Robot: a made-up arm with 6 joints. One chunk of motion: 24 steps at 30 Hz.
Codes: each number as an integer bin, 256 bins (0 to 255) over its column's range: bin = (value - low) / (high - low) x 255, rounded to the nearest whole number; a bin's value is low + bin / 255 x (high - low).
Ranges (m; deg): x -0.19..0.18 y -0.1..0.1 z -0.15..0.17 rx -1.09..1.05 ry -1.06..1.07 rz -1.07..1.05
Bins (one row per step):
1: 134 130 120 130 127 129
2: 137 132 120 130 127 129
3: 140 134 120 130 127 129
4: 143 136 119 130 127 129
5: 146 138 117 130 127 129
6: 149 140 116 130 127 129
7: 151 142 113 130 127 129
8: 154 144 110 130 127 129
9: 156 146 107 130 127 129
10: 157 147 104 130 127 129
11: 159 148 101 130 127 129
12: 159 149 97 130 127 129
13: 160 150 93 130 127 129
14: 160 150 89 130 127 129
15: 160 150 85 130 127 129
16: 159 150 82 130 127 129
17: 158 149 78 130 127 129
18: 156 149 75 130 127 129
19: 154 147 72 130 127 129
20: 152 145 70 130 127 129
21: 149 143 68 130 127 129
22: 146 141 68 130 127 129
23: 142 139 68 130 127 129
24: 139 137 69 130 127 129
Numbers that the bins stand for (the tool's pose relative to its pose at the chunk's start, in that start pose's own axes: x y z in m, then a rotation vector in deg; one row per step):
1: 0.0044 0.0020 0.0006 0.00 0.00 0.00
2: 0.0088 0.0035 0.0006 0.00 0.00 0.00
3: 0.0131 0.0051 0.0006 0.00 0.00 0.00
4: 0.0175 0.0067 -0.0007 0.00 0.00 0.00
5: 0.0218 0.0082 -0.0032 0.00 0.00 0.00
6: 0.0262 0.0098 -0.0044 0.00 0.00 0.00
7: 0.0291 0.0114 -0.0082 0.00 0.00 0.00
8: 0.0335 0.0129 -0.0120 0.00 0.00 0.00
9: 0.0364 0.0145 -0.0157 0.00 0.00 0.00
10: 0.0378 0.0153 -0.0195 0.00 0.00 0.00
11: 0.0407 0.0161 -0.0233 0.00 0.00 0.00
12: 0.0407 0.0169 -0.0283 0.00 0.00 0.00
13: 0.0422 0.0176 -0.0333 0.00 0.00 0.00
14: 0.0422 0.0176 -0.0383 0.00 0.00 0.00
15: 0.0422 0.0176 -0.0433 0.00 0.00 0.00
16: 0.0407 0.0176 -0.0471 0.00 0.00 0.00
17: 0.0393 0.0169 -0.0521 0.00 0.00 0.00
18: 0.0364 0.0169 -0.0559 0.00 0.00 0.00
19: 0.0335 0.0153 -0.0596 0.00 0.00 0.00
20: 0.0305 0.0137 -0.0622 0.00 0.00 0.00
21: 0.0262 0.0122 -0.0647 0.00 0.00 0.00
22: 0.0218 0.0106 -0.0647 0.00 0.00 0.00
23: 0.0160 0.0090 -0.0647 0.00 0.00 0.00
24: 0.0117 0.0075 -0.0634 0.00 0.00 0.00

